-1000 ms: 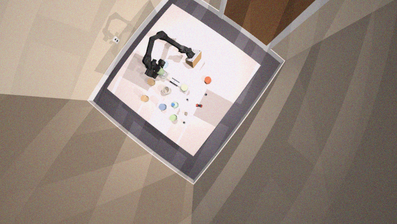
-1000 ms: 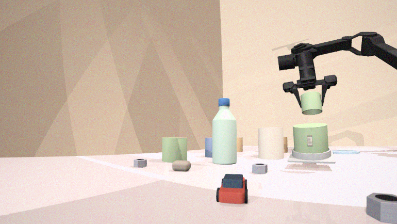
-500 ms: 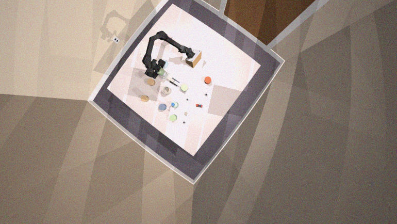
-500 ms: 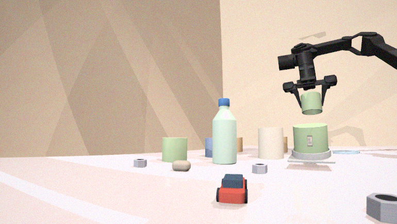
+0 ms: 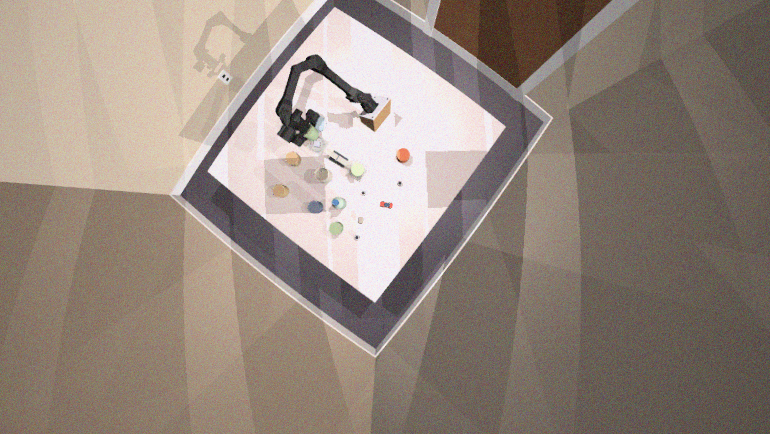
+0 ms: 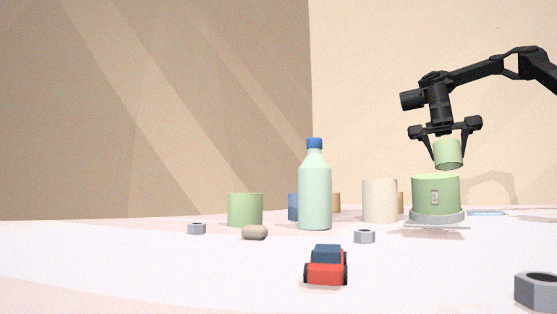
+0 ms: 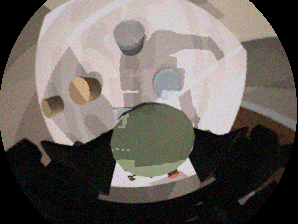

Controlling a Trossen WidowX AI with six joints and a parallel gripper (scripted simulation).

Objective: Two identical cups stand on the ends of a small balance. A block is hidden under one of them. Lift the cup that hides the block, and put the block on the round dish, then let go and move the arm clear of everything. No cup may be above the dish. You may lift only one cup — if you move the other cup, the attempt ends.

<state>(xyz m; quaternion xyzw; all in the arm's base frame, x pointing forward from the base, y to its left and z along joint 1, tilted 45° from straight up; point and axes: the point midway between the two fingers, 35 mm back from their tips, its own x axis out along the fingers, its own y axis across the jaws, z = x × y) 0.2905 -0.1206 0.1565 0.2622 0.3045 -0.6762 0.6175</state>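
Now: gripper tip 14 cm above the round pale blue dish, 8 cm past it and 6 cm to the left of it. Round my gripper tip: cream cylinder (16 cm to the left, 15 cm ahead, 10 cm below); mint bottle (32 cm to the left, 23 cm ahead, 3 cm below); orange disc (45 cm to the left, 20 cm behind, 11 cm below).
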